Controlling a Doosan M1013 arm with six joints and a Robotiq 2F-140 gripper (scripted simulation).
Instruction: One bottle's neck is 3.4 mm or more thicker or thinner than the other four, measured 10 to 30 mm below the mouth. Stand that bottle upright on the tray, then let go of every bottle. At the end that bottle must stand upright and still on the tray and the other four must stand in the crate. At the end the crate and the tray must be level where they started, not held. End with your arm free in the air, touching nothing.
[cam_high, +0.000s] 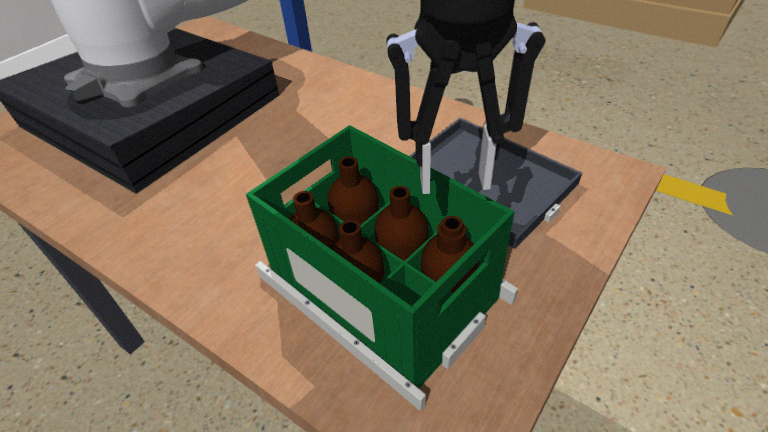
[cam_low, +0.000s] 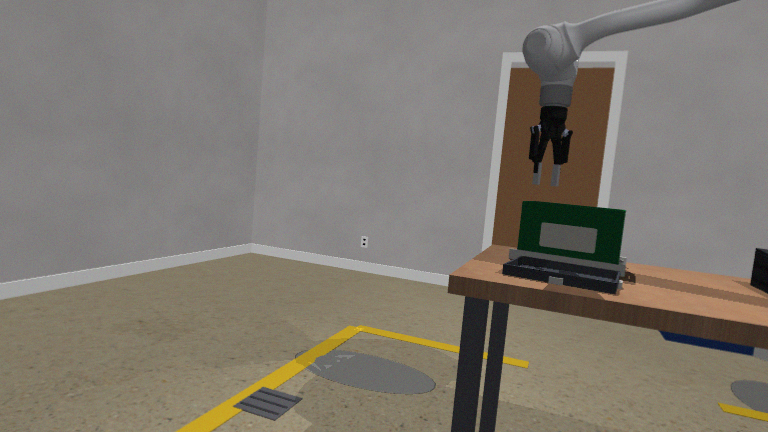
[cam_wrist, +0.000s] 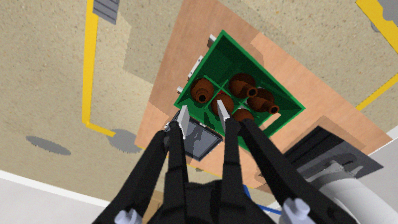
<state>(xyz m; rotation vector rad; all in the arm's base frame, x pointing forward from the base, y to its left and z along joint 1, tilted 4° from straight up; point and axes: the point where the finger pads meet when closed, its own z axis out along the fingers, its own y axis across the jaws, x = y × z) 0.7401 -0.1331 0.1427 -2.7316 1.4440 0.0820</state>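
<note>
My hand is 90 mm past the crate, 20 mm to the left of it and 170 mm above it. Round my hand: grey tray: 60 mm behind, 260 mm to the left, 250 mm below.
</note>
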